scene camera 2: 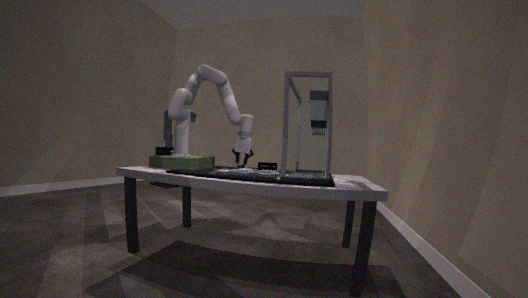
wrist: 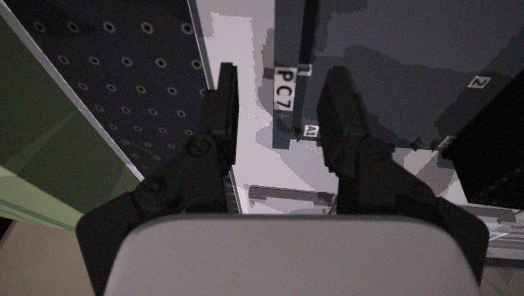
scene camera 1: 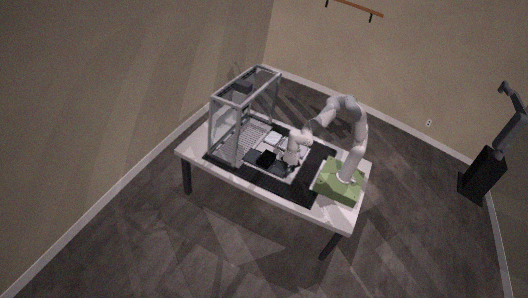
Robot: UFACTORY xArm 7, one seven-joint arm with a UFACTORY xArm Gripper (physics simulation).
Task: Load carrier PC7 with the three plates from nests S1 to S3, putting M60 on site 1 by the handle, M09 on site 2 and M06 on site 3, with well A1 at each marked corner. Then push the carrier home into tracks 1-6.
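Pixels of known places: gripper, fingertip midpoint: (scene camera 2: pixel 241 164) (wrist: pixel 280 86) (scene camera 1: pixel 289 170); arm's base at its link origin: (scene camera 2: pixel 180 156) (scene camera 1: pixel 343 177).
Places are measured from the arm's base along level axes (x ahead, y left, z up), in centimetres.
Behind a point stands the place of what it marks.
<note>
Carrier PC7 (wrist: pixel 284 89) @[x 34.0, y 18.3, z -3.2 cm] is blue-grey and lies on the white tray, with labels 1, 2 and A1 in the wrist view. A black gridded plate (scene camera 1: pixel 265 159) @[x 50.4, y 22.8, z -1.5 cm] (scene camera 2: pixel 267 166) @[x 53.1, y 14.8, z -2.6 cm] (wrist: pixel 495 145) @[x 46.8, y 18.1, z -2.4 cm] stands on it past label 2; its name is not readable. The part of site 1 that shows is bare. My gripper (scene camera 1: pixel 291 169) @[x 33.7, y 18.9, z -2.7 cm] (scene camera 2: pixel 241 164) @[x 33.7, y 18.9, z -2.7 cm] (wrist: pixel 280 86) @[x 33.7, y 18.9, z -2.7 cm] is partly open and empty, low over the carrier's label end, one finger on each side of the PC7 label in the wrist view. A pale plate (scene camera 1: pixel 272 137) @[x 61.3, y -1.8, z -3.7 cm] sits in a nest behind the carrier. An empty nest (wrist: pixel 292 191) @[x 38.9, y 0.7, z -6.0 cm] shows in the wrist view.
The framed enclosure (scene camera 1: pixel 236 140) @[x 63.0, y 40.3, z 17.7 cm] (scene camera 2: pixel 286 125) @[x 74.0, y -16.9, z 17.2 cm] stands over the tracks (scene camera 1: pixel 254 131) @[x 76.4, y -0.2, z -6.2 cm], with a pipetting head (scene camera 2: pixel 318 107) hanging inside. A black perforated deck (wrist: pixel 125 75) @[x 23.0, y 14.2, z -6.2 cm] and the green robot base (scene camera 1: pixel 337 186) @[x 0.1, y 11.4, z 0.3 cm] (scene camera 2: pixel 181 162) @[x 12.6, y -13.1, z -2.8 cm] lie at the label end of the carrier.
</note>
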